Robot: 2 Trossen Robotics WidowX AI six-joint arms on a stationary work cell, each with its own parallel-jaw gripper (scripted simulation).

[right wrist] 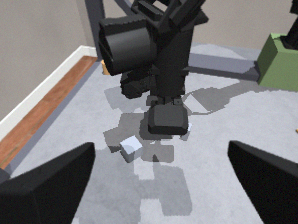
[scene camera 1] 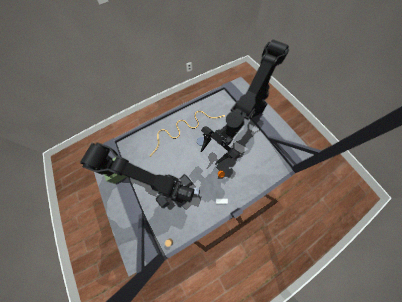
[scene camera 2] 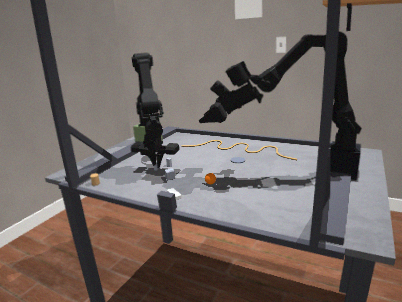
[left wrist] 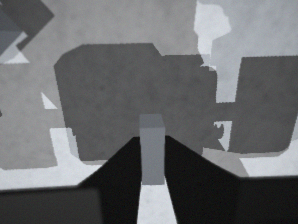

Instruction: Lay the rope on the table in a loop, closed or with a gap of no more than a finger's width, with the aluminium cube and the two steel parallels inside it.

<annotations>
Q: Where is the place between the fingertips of my right gripper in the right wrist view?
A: At 161, 148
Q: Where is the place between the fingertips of my left gripper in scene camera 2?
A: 157, 167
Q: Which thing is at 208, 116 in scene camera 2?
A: My right gripper.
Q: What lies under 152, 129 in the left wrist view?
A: A steel parallel.
</annotations>
